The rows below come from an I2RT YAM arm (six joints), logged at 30 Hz.
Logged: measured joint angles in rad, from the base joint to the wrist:
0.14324 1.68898 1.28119 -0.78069 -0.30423 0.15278
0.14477 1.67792 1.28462 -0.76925 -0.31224 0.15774
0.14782 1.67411 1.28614 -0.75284 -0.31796 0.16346
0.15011 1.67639 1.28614 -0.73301 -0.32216 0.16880
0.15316 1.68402 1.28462 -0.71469 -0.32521 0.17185
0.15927 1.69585 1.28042 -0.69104 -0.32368 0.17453
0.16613 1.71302 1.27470 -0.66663 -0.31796 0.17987
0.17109 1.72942 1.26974 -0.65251 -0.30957 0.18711
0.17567 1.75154 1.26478 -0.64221 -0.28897 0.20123
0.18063 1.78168 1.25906 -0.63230 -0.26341 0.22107
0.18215 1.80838 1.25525 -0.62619 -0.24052 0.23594
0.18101 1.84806 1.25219 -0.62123 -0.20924 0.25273
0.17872 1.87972 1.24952 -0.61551 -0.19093 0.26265
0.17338 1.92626 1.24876 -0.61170 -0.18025 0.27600
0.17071 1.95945 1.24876 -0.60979 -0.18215 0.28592
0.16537 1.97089 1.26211 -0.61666 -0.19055 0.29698
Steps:
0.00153 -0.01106 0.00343 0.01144 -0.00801 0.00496
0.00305 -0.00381 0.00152 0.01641 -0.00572 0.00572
0.00229 0.00228 0.00000 0.01983 -0.00420 0.00534
0.00305 0.00763 -0.00152 0.01832 -0.00305 0.00305
0.00611 0.01183 -0.00420 0.02365 0.00153 0.00268
0.00686 0.01717 -0.00572 0.02441 0.00572 0.00534
0.00496 0.01640 -0.00496 0.01412 0.00839 0.00724
0.00458 0.02212 -0.00496 0.01030 0.02060 0.01412
0.00496 0.03014 -0.00572 0.00991 0.02556 0.01984
0.00152 0.02670 -0.00381 0.00611 0.02289 0.01487
-0.00114 0.03968 -0.00306 0.00496 0.03128 0.01679
-0.00229 0.03166 -0.00267 0.00572 0.01831 0.00992
-0.00534 0.04654 -0.00076 0.00381 0.01068 0.01335
-0.00267 0.03319 0.00000 0.00191 -0.00190 0.00992
-0.00534 0.01144 0.01335 -0.00687 -0.00840 0.01106

